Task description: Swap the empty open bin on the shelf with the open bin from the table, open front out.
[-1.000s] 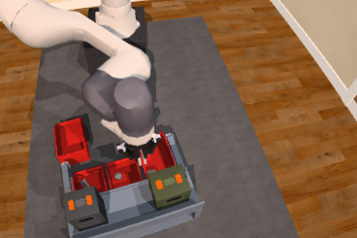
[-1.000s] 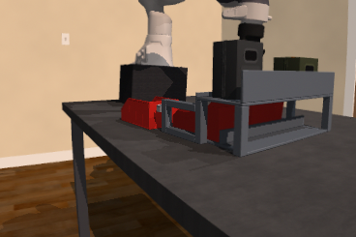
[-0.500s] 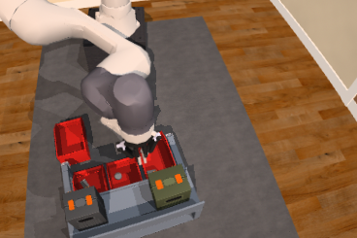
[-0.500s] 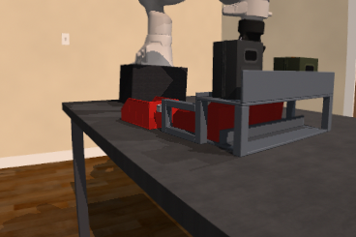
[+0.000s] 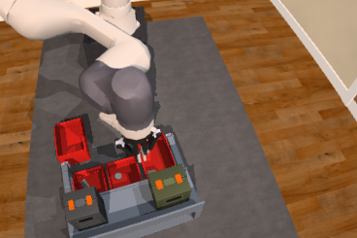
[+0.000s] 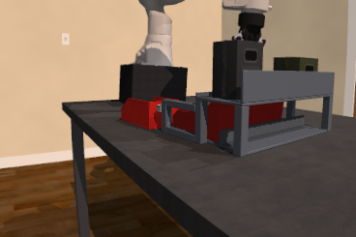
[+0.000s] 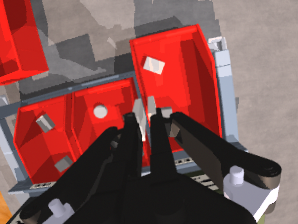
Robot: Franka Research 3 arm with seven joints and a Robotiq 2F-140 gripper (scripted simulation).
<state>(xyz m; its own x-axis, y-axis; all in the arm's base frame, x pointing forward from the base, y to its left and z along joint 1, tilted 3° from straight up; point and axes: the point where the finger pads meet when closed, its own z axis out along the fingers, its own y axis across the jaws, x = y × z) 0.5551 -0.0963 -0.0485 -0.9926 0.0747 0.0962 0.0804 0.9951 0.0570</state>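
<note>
Right now the shelf lip is 60 mm behind my hand, 60 mm to the right of it and 110 mm below it. From my hand the other things lie so: grey box 120 mm ahead, 200 mm to the right, 40 mm above; then olive box 140 mm ahead, 30 mm to the left, 30 mm above.
</note>
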